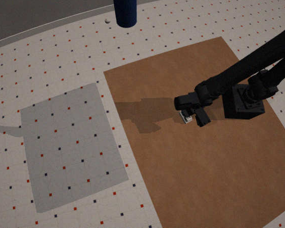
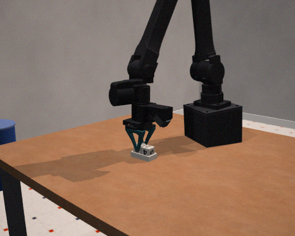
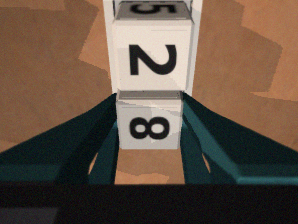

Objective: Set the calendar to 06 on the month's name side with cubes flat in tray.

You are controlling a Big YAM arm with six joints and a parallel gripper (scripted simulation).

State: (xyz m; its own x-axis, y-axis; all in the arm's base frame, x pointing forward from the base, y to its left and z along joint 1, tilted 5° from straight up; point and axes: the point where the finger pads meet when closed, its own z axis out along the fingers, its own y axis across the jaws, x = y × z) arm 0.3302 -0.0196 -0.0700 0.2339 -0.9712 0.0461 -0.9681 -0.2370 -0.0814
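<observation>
Right now my hand is 10 mm above the white digit cube. Also, from my hand: white tray (20 mm to the left, 20 mm below).
</observation>
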